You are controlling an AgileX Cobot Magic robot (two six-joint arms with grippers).
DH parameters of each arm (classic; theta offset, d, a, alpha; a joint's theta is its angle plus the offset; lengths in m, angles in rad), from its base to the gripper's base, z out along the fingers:
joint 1: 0 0.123 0 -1.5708
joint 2: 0.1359 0 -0.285 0
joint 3: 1.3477 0 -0.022 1.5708
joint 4: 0 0.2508 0 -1.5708
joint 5: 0 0 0.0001 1.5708
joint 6: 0 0.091 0 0
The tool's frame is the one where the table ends.
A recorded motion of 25 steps. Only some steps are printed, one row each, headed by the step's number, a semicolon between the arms.
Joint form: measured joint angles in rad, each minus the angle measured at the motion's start. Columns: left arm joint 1, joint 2, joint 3, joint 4, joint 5, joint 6; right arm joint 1, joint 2, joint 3, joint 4, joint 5, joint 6.
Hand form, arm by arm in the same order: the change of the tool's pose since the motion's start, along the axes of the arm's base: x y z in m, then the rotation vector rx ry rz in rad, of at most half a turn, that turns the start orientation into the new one. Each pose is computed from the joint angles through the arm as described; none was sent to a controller.
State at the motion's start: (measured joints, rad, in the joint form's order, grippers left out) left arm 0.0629 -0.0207 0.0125 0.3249 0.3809 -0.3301; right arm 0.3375 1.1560 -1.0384 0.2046 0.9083 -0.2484
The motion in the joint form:
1: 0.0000 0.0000 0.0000 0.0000 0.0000 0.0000; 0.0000 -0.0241 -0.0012 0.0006 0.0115 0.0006
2: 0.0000 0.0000 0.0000 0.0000 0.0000 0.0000; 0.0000 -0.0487 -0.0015 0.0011 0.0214 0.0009
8: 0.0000 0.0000 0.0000 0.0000 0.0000 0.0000; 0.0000 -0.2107 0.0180 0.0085 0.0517 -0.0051
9: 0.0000 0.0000 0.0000 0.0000 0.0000 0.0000; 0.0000 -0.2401 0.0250 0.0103 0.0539 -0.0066
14: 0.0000 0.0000 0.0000 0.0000 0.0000 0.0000; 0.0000 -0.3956 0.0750 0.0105 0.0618 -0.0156
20: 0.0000 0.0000 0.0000 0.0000 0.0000 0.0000; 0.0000 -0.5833 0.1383 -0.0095 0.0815 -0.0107
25: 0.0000 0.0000 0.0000 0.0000 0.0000 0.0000; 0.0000 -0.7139 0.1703 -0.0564 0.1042 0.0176
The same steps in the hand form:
1: 0.0000 0.0000 0.0000 0.0000 0.0000 0.0000; -0.0058 -0.0018 0.0052 0.0056 -0.0128 0.0019
2: 0.0000 0.0000 0.0000 0.0000 0.0000 0.0000; -0.0117 -0.0038 0.0101 0.0112 -0.0269 0.0037
8: 0.0000 0.0000 0.0000 0.0000 0.0000 0.0000; -0.0509 -0.0166 0.0338 0.0516 -0.1334 0.0151
9: 0.0000 0.0000 0.0000 0.0000 0.0000 0.0000; -0.0580 -0.0189 0.0366 0.0589 -0.1526 0.0169
14: 0.0000 0.0000 0.0000 0.0000 0.0000 0.0000; -0.0952 -0.0319 0.0434 0.0851 -0.2486 0.0252
20: 0.0000 0.0000 0.0000 0.0000 0.0000 0.0000; -0.1384 -0.0484 0.0420 0.1023 -0.3528 0.0214
25: 0.0000 0.0000 0.0000 0.0000 0.0000 0.0000; -0.1671 -0.0620 0.0387 0.1015 -0.4290 -0.0071

